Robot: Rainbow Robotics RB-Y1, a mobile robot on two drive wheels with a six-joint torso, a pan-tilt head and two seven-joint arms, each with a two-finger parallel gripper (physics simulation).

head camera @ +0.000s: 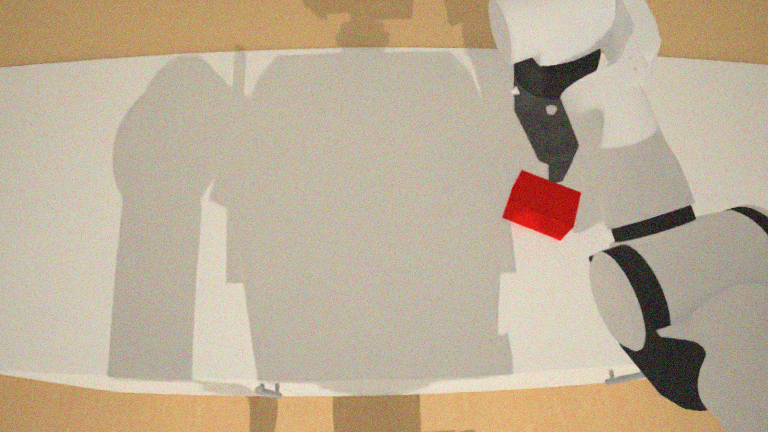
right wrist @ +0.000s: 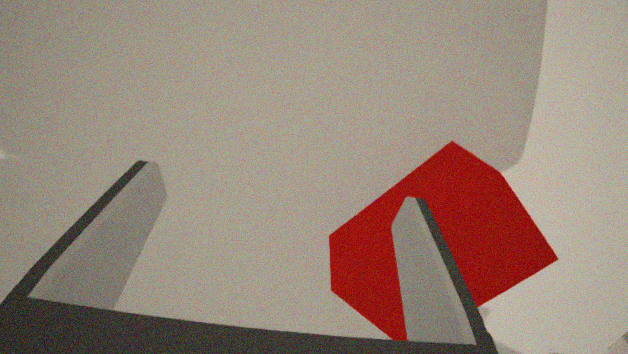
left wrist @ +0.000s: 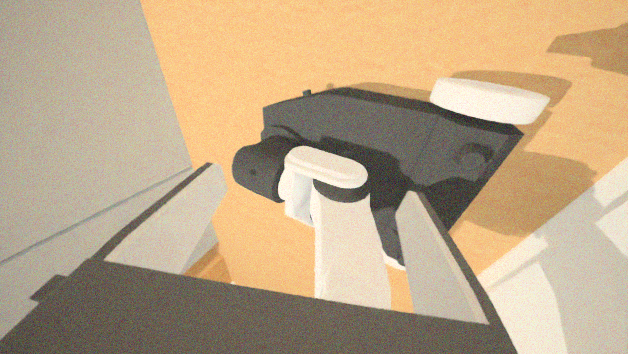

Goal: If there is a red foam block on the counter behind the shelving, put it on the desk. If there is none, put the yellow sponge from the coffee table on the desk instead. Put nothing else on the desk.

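Places are measured from the robot's base along level axes (x ahead, y left, z up), in millimetres.
Pixels of known places: left gripper, fingertip midpoint: (left wrist: 311, 189); right gripper, fingertip midpoint: (head camera: 541, 150) (right wrist: 283, 196).
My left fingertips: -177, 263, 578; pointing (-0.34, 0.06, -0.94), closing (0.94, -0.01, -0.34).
Ahead of a thing's pixels: the offset from my left fingertips to its top centre, as dx, dy, dz. "pt": to the spot under its first point. Level surfaces: height alone.
A red block {+667, -507, +378} (head camera: 542, 205) (right wrist: 480, 225) lies on a white counter-like surface {dz +334} (head camera: 69, 241) (right wrist: 240, 90), at the right in the head view. My right gripper (head camera: 556, 178) (right wrist: 283, 196) is open, with nothing held. In the head view its tip is at the block's upper edge; in the right wrist view the right-hand finger overlaps the block and hides part of it. Most of the gap between the fingers shows the white surface. My left gripper (left wrist: 311, 189) is open and empty, beside the counter and above floor level. The desk, shelving and yellow sponge do not show.
Grey handles (head camera: 268, 390) {pt +433, -681, +157} (head camera: 622, 377) stick out from the counter's near side. Tan floor (head camera: 161, 21) (left wrist: 350, 40) shows beyond the counter and beside it. My dark wheeled base (left wrist: 350, 115) with a white wheel (left wrist: 487, 100) shows below the left gripper. My shadow covers much of the counter top.
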